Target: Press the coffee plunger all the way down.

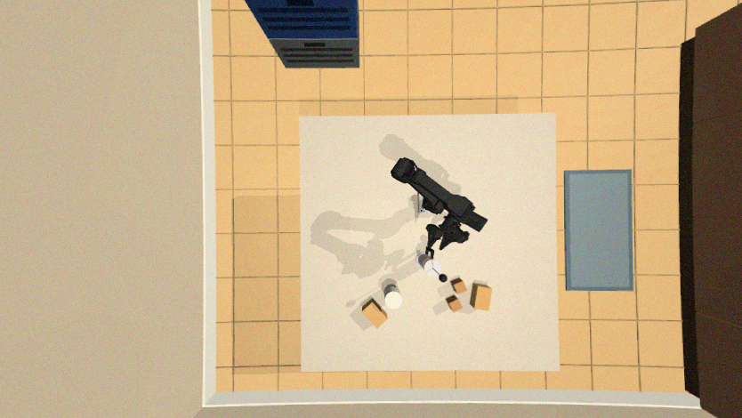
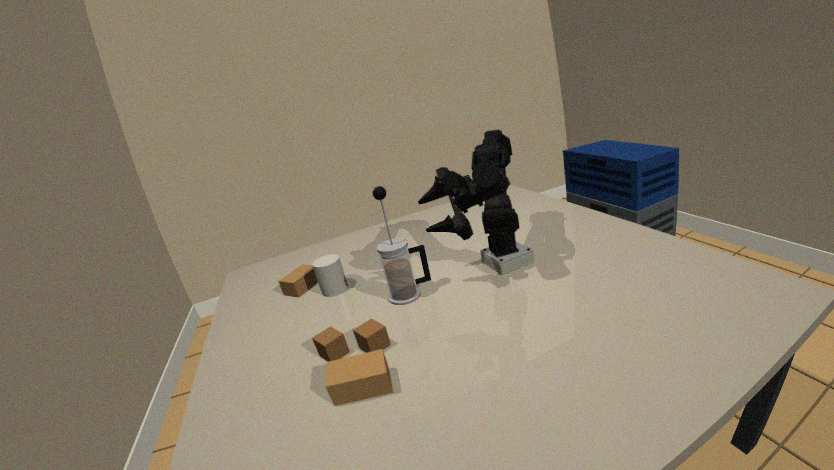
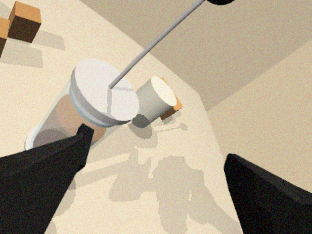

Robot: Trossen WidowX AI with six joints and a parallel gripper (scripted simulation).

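The glass coffee press lies 70 mm ahead of my gripper tip, 50 mm below it and 20 mm to the left of it.
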